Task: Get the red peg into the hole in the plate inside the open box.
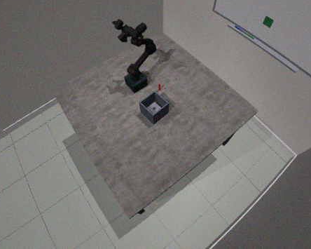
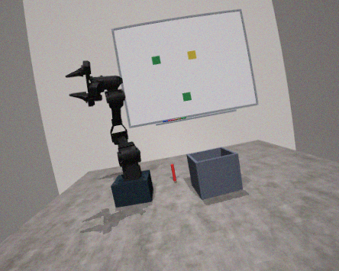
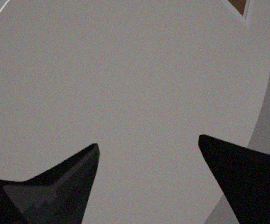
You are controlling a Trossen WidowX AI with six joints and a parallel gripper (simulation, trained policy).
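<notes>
My gripper tip is now 36 cm short of the red peg, 14 cm to the right of it and 47 cm above it. Also, from my gripper tip: grey plate (52 cm ahead, 2 cm to the right, 46 cm below).
</notes>
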